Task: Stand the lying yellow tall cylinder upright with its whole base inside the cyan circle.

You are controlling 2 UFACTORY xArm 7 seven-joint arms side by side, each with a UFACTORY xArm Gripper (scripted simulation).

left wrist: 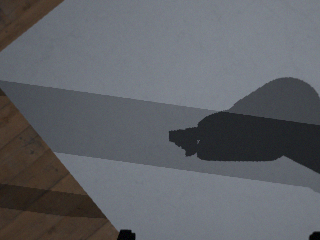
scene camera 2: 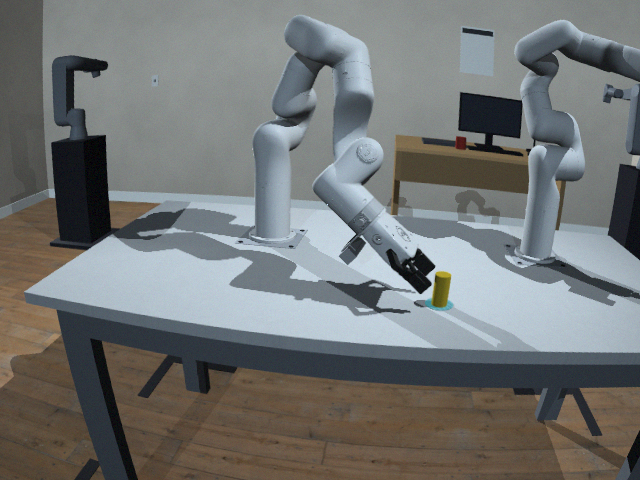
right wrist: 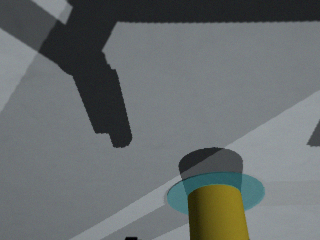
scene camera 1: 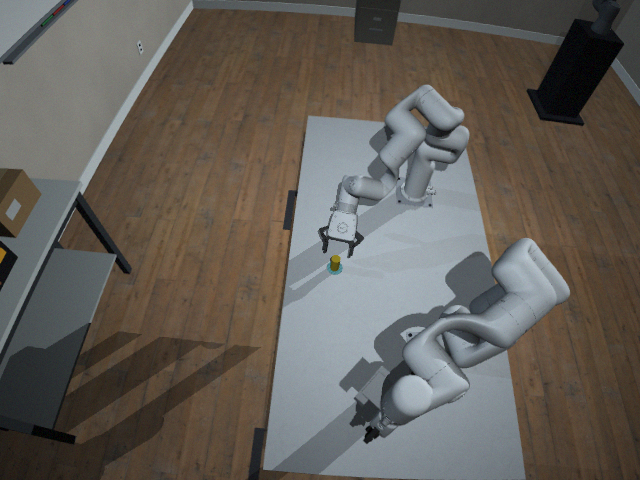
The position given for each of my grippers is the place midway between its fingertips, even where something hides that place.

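My right gripper [scene camera 2: 428,280], visible. Cyan circle [right wrist: 252,190], visible too.
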